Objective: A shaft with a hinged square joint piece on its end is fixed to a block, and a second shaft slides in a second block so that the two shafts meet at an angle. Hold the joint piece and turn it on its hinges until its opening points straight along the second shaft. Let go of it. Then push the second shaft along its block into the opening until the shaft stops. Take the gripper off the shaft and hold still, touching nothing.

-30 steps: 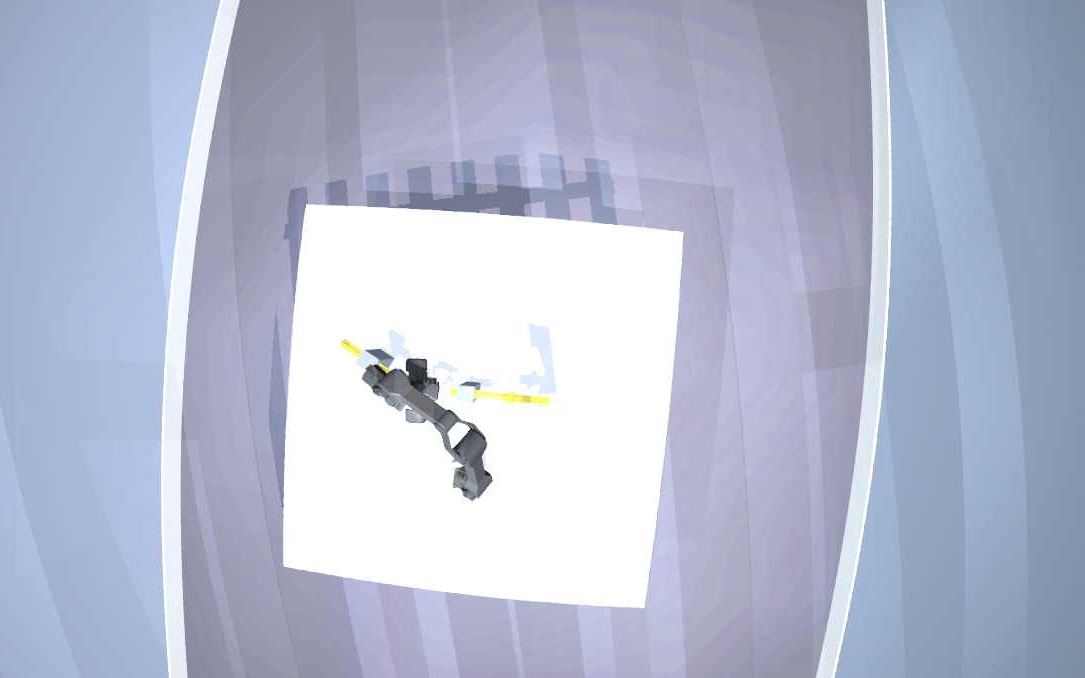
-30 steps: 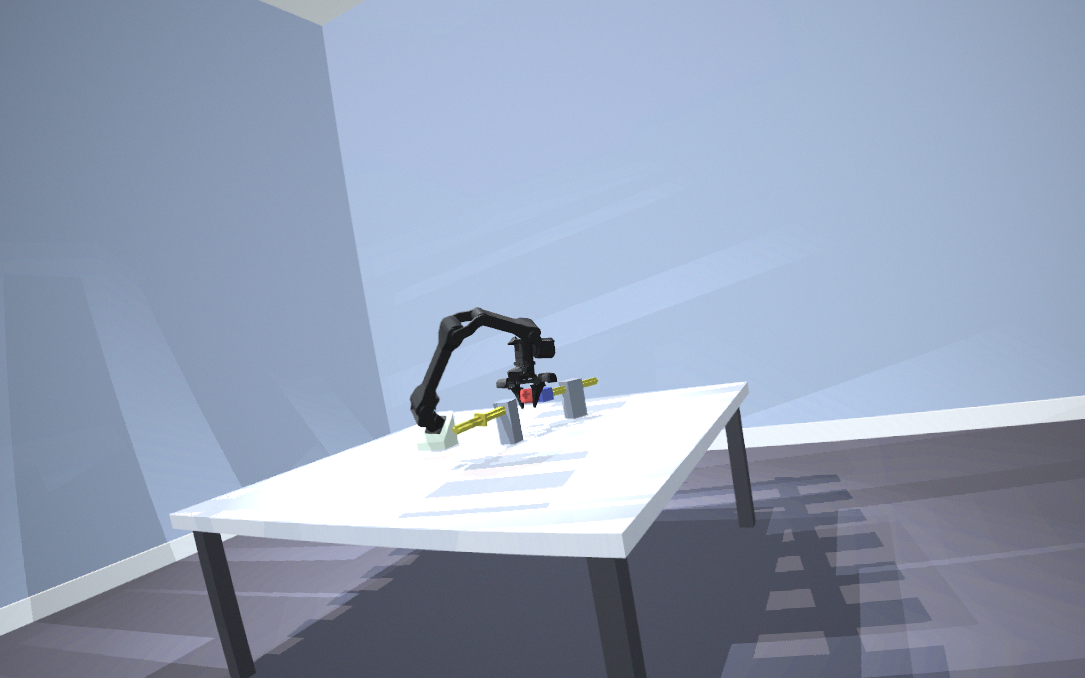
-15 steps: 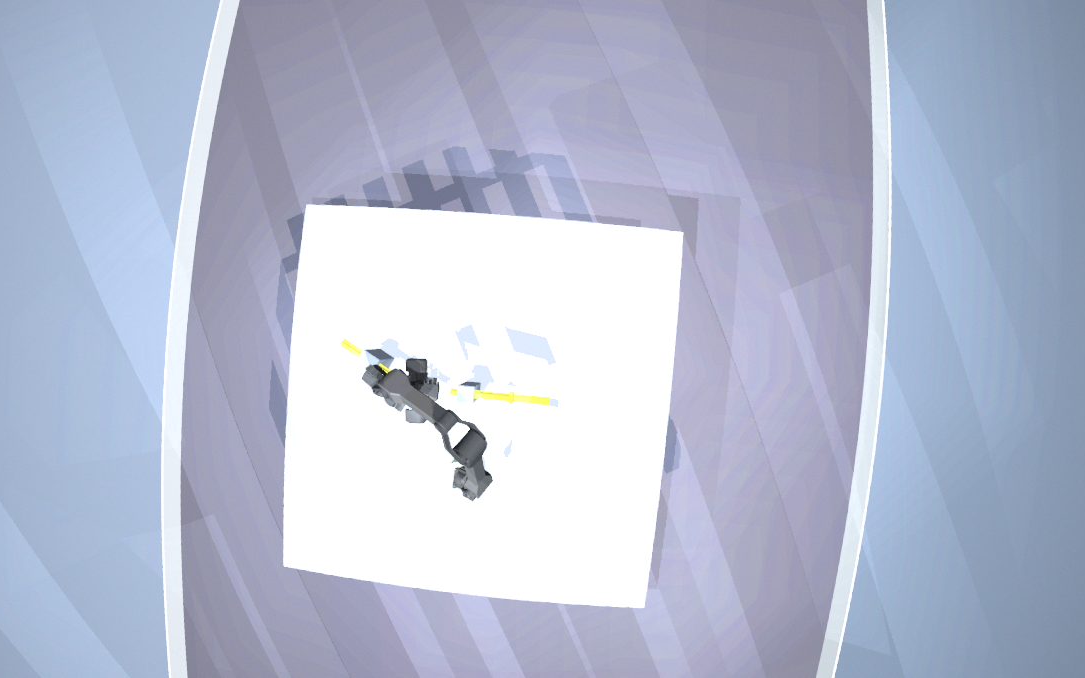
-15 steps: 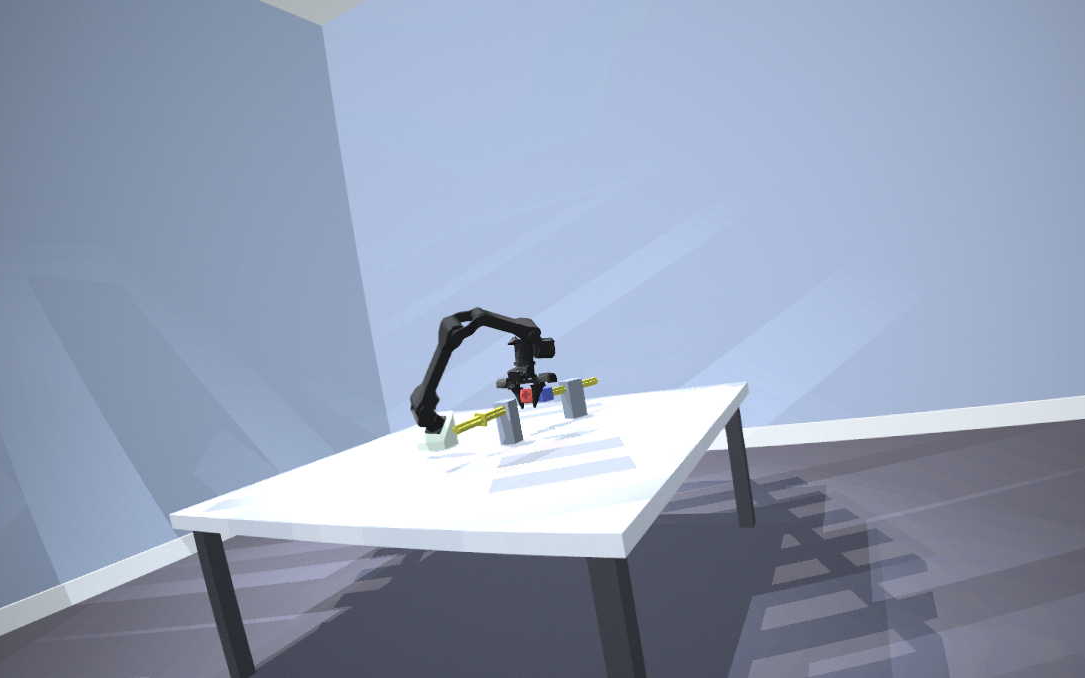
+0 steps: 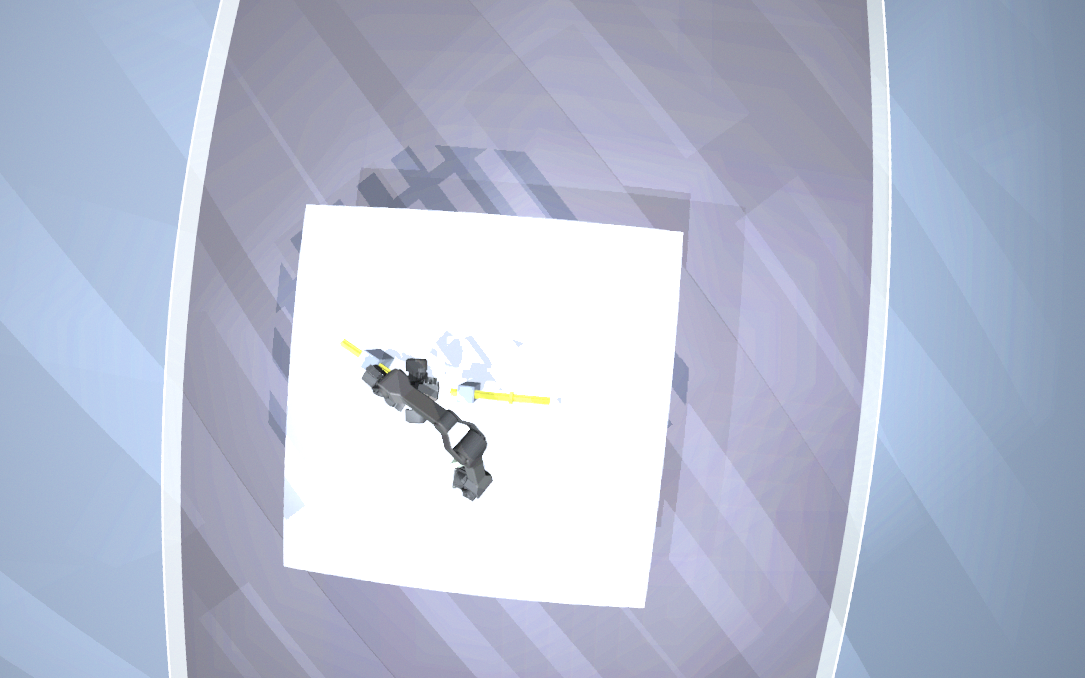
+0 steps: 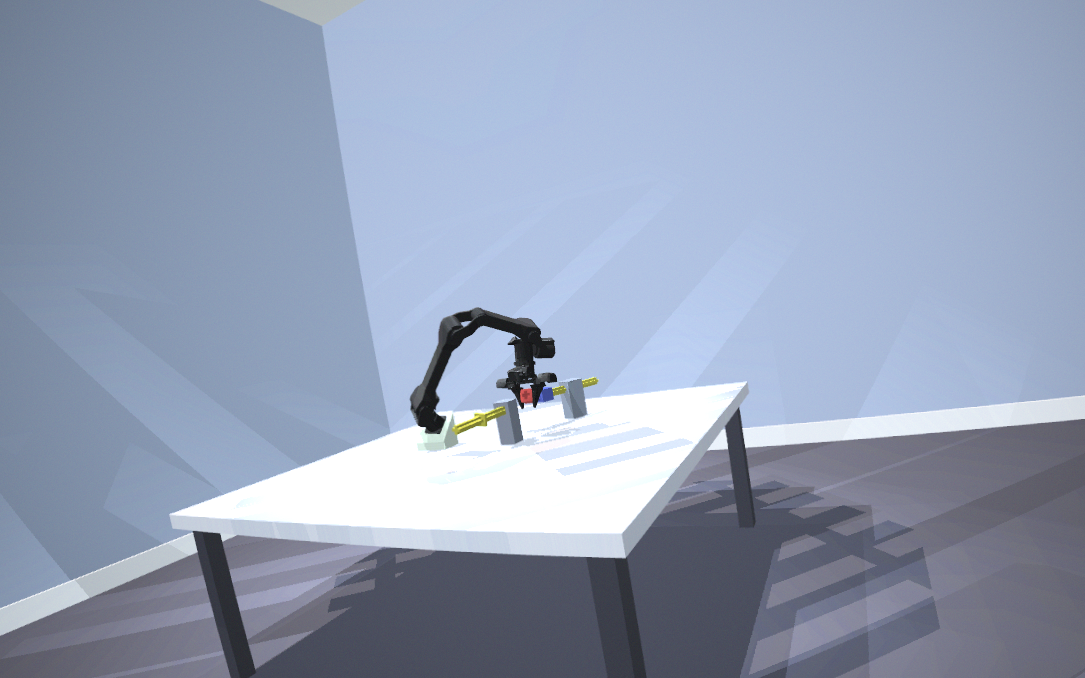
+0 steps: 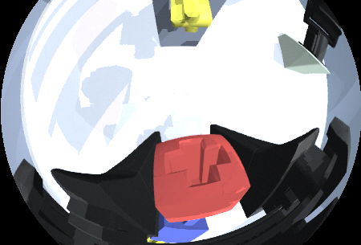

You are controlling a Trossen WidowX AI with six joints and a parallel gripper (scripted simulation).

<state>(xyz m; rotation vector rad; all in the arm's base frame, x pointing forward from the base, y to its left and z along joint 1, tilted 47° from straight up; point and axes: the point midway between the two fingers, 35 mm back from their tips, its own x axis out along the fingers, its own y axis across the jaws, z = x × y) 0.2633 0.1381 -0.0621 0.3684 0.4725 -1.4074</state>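
Now: gripper tip 3 cm below the red square joint piece and 2 cm to the right of it.
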